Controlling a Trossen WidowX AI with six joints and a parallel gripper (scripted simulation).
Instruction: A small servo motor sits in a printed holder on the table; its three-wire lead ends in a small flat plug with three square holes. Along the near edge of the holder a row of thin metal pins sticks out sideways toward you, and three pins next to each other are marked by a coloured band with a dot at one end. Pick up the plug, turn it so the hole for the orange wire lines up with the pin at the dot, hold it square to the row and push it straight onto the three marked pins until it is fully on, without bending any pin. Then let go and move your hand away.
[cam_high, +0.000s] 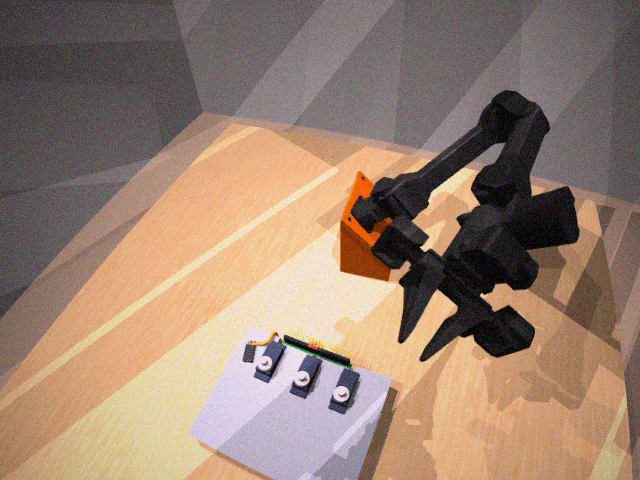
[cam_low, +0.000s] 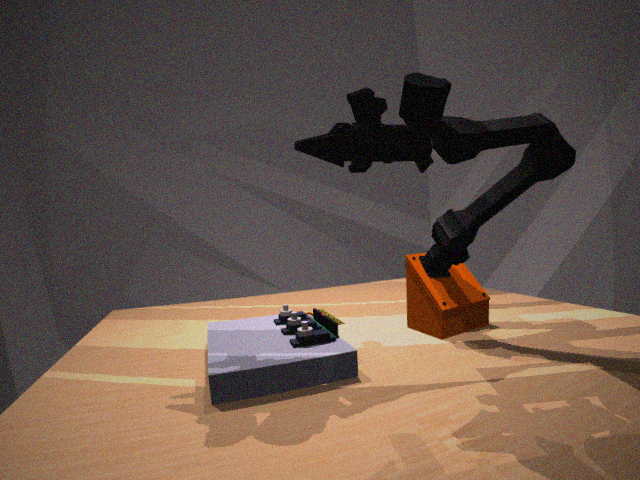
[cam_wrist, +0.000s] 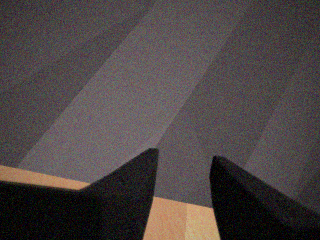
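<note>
The red band is 9 cm behind my gripper tip, 16 cm to the right of it and 31 cm below it. Round my gripper tip: grey holder (7 cm ahead, 15 cm to the right, 36 cm below).
</note>
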